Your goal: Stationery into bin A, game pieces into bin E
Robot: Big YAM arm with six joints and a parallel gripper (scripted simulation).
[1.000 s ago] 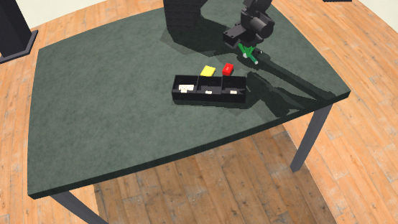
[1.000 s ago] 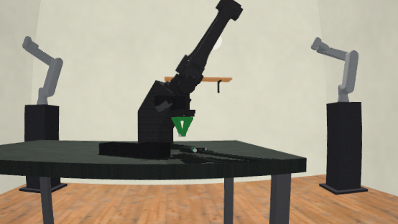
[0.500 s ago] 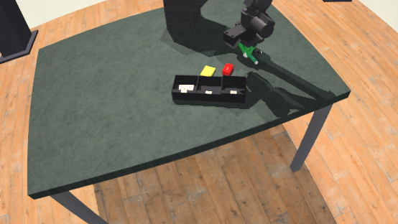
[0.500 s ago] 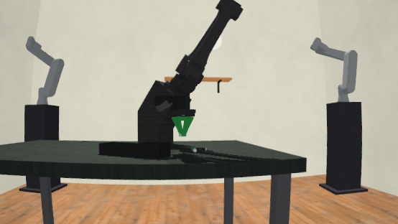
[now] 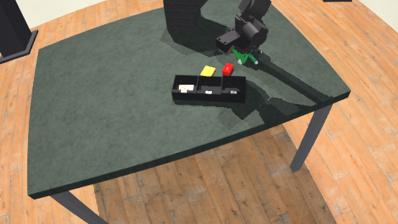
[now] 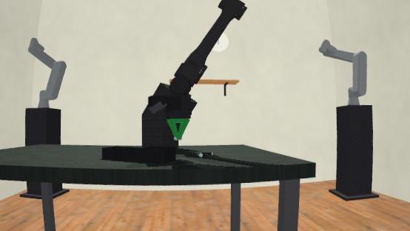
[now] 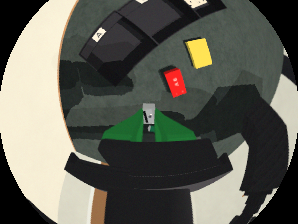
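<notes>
My hand is 120 mm to the left of the yellow block, 70 mm above it and 40 mm past it. Round my hand: grey piece right at my hand; red block 70 mm below, 40 mm to the right, 40 mm behind; green marker 70 mm to the left, 70 mm below, 70 mm behind.
</notes>
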